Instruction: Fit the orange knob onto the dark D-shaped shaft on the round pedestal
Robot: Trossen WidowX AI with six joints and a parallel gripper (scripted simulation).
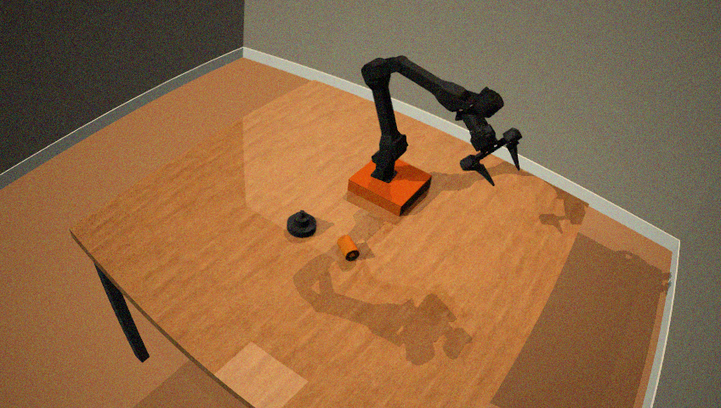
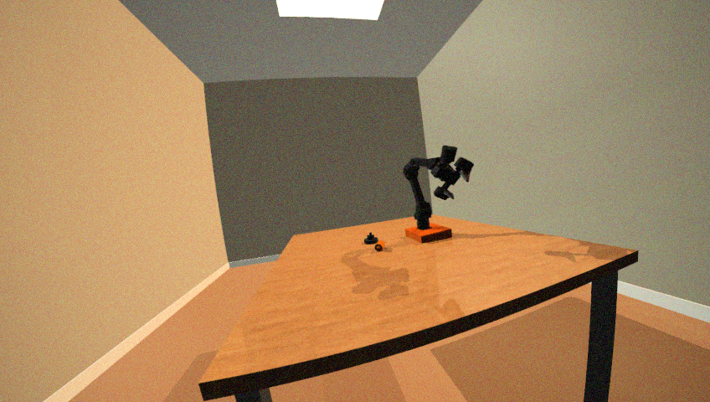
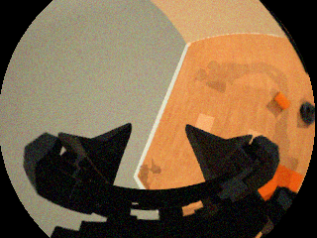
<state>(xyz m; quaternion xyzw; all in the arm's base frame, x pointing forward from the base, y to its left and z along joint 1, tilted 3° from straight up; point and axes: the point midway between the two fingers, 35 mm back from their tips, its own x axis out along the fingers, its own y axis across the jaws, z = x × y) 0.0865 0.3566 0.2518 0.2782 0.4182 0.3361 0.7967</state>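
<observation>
My gripper tip is 21 cm short of the orange knob, 33 cm to the left of it and 25 cm above it. Round my gripper tip: round pedestal 19 cm ahead, 49 cm to the right, 24 cm below.
</observation>
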